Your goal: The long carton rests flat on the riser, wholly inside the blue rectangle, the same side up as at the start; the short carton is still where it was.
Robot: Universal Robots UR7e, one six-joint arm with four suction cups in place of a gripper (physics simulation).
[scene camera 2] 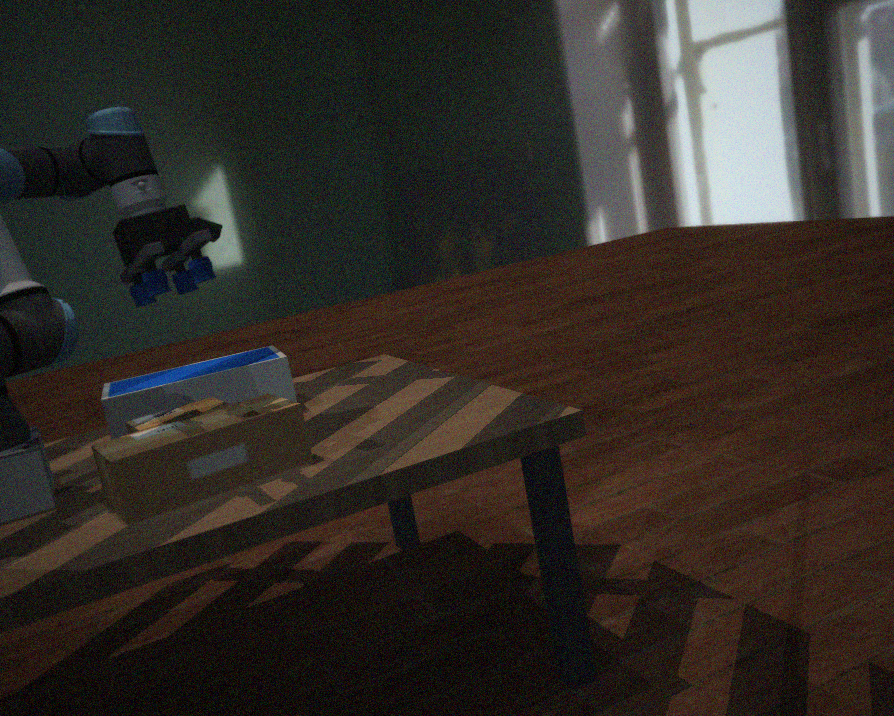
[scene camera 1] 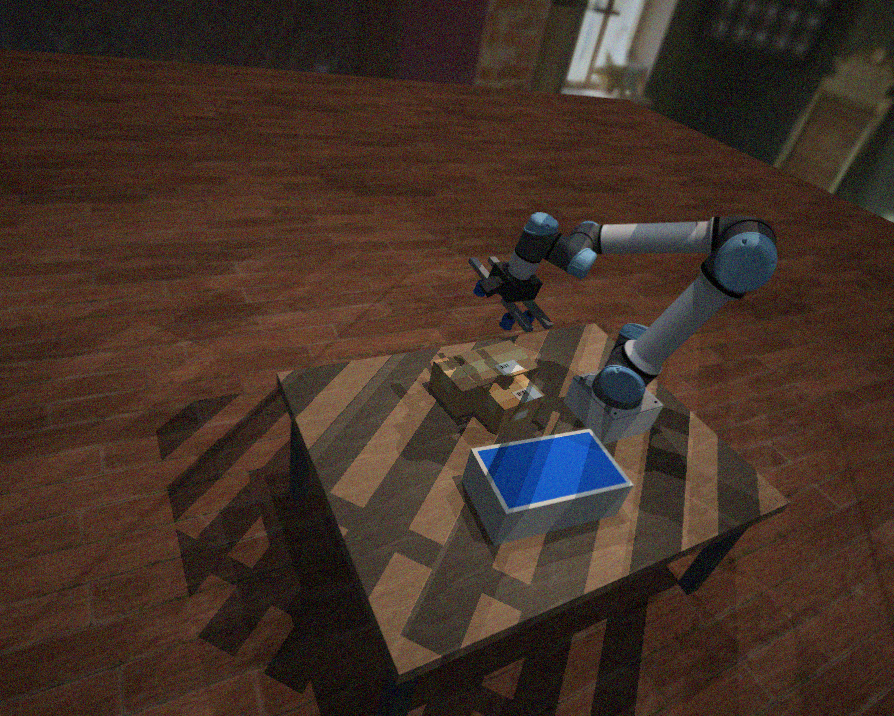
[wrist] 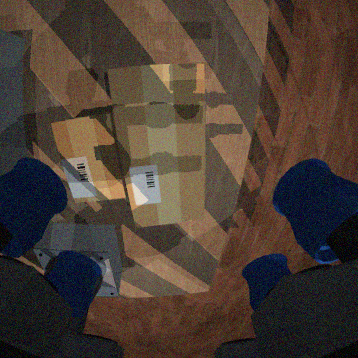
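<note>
The long carton lies flat on the table, label up. The short carton lies close beside it, also label up, partly hidden behind it in scene camera 2. The grey riser stands on the table on the short carton's other side; its top bears the blue rectangle with a white border, and no carton is on it. My gripper hangs well above the cartons, its blue cups touching neither: open, holding nothing.
The arm's base stands on the table close to the short carton and the riser. The table has striped shadows; its edge lies a short way beyond the long carton.
</note>
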